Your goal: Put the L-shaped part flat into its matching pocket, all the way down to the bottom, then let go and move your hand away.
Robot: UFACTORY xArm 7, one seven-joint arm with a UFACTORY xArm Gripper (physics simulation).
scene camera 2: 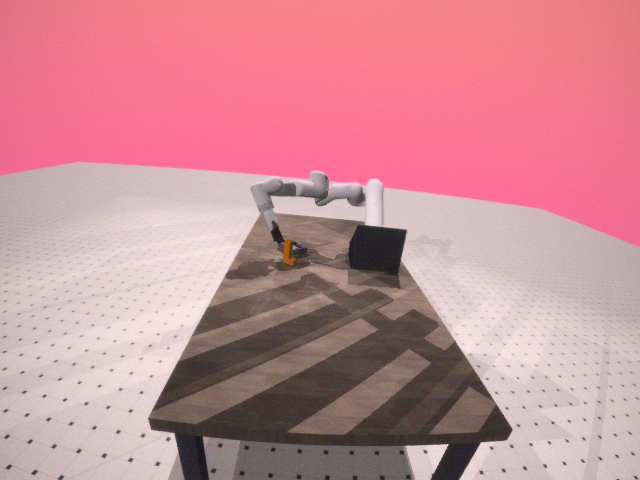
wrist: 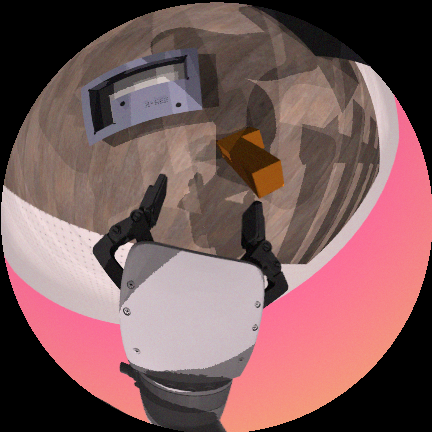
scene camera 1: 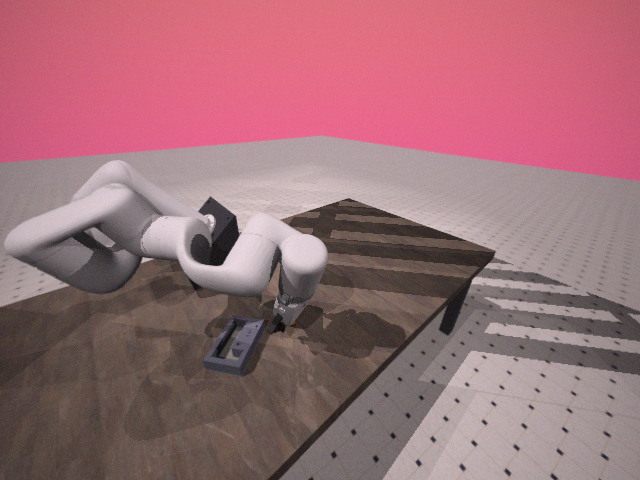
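Where they show: gripper, between the fingertips: (scene camera 2: 279, 241) (wrist: 208, 195); arm's base, origin of its link: (scene camera 2: 374, 235).
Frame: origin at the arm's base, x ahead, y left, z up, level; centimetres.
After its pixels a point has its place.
Note:
The orange L-shaped part (scene camera 1: 294, 323) {y 12.4, x 42.1, z -14.6 cm} (scene camera 2: 287, 252) {y 13.8, x 40.3, z -9.4 cm} (wrist: 255, 157) {y 10.8, x 39.7, z -6.1 cm} stands upright on the table, its long leg up and its short foot on the table top. In scene camera 1 it is mostly hidden behind the gripper. The blue-grey tray (scene camera 1: 223, 366) {y -7.9, x 45.9, z -12.3 cm} (scene camera 2: 300, 251) {y 1.5, x 35.6, z -13.1 cm} (wrist: 150, 114) {y 0.6, x 42.4, z -11.6 cm} lies flat beside it, with an L-shaped pocket. My gripper (scene camera 1: 277, 326) (scene camera 2: 278, 239) {y 9.7, x 45.4, z -6.2 cm} (wrist: 208, 195) {y 9.7, x 45.4, z -6.2 cm} is open and empty, low beside the part. In the wrist view the part lies beyond the right fingertip, off to the right of the gap between the fingers.
A large black box (scene camera 1: 223, 227) {y 5.2, x 9.0, z 3.7 cm} (scene camera 2: 377, 249) {y 8.7, x -1.6, z -3.9 cm} (wrist: 322, 32) stands tilted near the arm's base, on the far side of the part from the gripper in scene camera 2. The long side edge of the wooden table (scene camera 2: 330, 403) {y 90.8, x 15.1, z -15.2 cm} runs near the gripper.

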